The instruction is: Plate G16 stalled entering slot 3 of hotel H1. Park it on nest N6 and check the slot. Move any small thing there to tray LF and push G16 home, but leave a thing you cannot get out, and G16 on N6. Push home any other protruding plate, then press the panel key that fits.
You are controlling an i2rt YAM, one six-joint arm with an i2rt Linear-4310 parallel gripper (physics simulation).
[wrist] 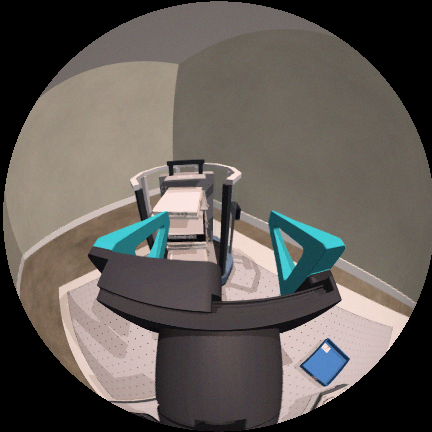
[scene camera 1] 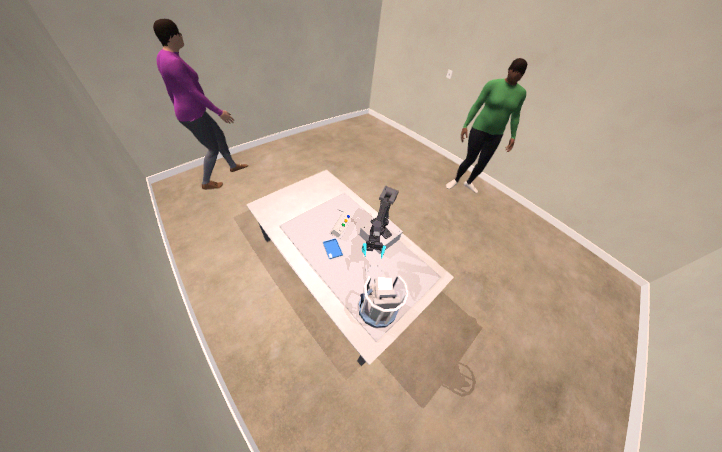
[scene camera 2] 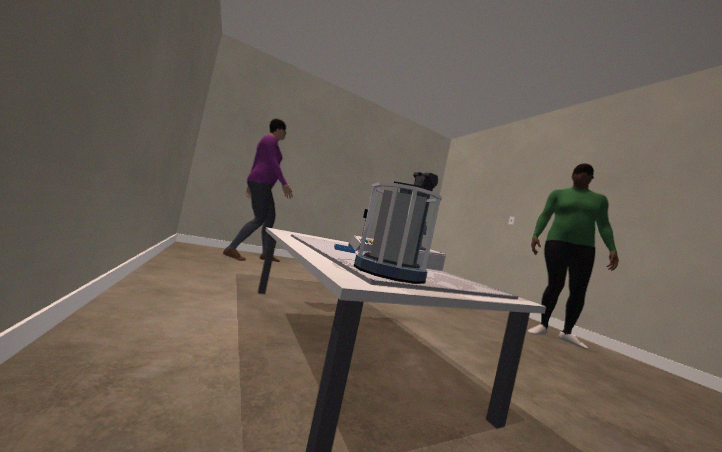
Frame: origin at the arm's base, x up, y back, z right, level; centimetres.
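Seen in the pictures: gripper, between the fingertips: (wrist: 218, 216) (scene camera 1: 373, 257).
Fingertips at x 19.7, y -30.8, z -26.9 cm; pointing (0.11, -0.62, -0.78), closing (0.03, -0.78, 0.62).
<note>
Offsets run from my fingertips to a thing's top centre. Level surfaces: height alone.
Hotel H1 (scene camera 1: 368, 320) (scene camera 2: 388, 270) (wrist: 226, 225) is a round cage on a blue base. In the wrist view a white plate @(dx -4.5, dy -3.7, dz -17.3 cm) (wrist: 181, 202) protrudes at its upper front, above a black-edged plate @(dx -8.8, dy -3.7, dz -15.8 cm) (wrist: 186, 237) and a pale lower level. Their labels are too small to read, so I cannot tell which is G16 or whether a small thing is in slot 3. My gripper (scene camera 1: 374, 252) (wrist: 218, 216) is open and empty, short of the hotel and facing it. The blue tray @(dx -27.2, dy -7.6, dz +34.5 cm) (scene camera 1: 333, 248) (wrist: 325, 363) lies on the mat. The panel @(dx -20.6, dy +9.5, dz +49.4 cm) (scene camera 1: 337, 229) has blue, orange and green keys. N6 cannot be made out.
The arm's grey base box (scene camera 1: 394, 239) stands at the table's far edge. The cage's dark front posts flank the plates. The table @(dx -30.3 cm) (scene camera 1: 306, 186) (scene camera 2: 341, 287) carries a perforated mat. A person in purple (scene camera 1: 181, 95) (scene camera 2: 266, 162) and one in green (scene camera 1: 495, 109) (scene camera 2: 578, 215) stand beyond it.
</note>
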